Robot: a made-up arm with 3 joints. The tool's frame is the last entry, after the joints.
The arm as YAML. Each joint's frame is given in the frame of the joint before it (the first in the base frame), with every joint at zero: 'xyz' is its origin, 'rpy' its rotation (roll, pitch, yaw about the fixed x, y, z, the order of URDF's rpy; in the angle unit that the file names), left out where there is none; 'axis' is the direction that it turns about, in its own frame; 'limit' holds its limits. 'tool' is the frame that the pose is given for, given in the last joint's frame.
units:
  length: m
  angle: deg
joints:
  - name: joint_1
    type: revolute
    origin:
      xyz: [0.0, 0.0, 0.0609]
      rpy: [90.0, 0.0, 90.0]
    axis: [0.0, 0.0, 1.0]
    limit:
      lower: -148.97
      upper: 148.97
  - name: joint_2
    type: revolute
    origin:
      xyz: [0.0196, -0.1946, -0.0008]
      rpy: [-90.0, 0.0, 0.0]
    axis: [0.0, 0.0, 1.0]
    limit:
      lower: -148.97
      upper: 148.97
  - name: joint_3
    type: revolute
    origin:
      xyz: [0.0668, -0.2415, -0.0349]
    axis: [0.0, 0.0, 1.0]
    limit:
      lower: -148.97
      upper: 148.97
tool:
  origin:
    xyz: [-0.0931, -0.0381, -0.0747]
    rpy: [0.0, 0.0, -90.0]
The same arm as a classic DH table. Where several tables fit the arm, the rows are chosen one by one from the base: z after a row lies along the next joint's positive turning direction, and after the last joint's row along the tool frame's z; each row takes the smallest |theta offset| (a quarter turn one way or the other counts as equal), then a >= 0, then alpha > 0; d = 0 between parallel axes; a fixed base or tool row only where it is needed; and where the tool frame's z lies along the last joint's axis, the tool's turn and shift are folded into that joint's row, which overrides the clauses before.
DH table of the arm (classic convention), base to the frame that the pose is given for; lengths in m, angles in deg. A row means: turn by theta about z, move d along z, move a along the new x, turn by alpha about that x. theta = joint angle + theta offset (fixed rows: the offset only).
base (fixed): a 0.0000  alpha 90.00  d 0.0609  theta offset 90.00
joint_1: a 0.0196  alpha -90.00  d -0.0008  theta offset 0.00
joint_2: a 0.2506  alpha 0.00  d 0.0000  theta offset -74.54
joint_3: a 0.1006  alpha 0.00  d 0.0000  theta offset -83.21
tool (fixed): a 0.0000  alpha 0.00  d -0.3042  theta offset 67.74
Joint limits (deg, base to tool): -148.97..148.97 -148.97..148.97 -148.97..148.97

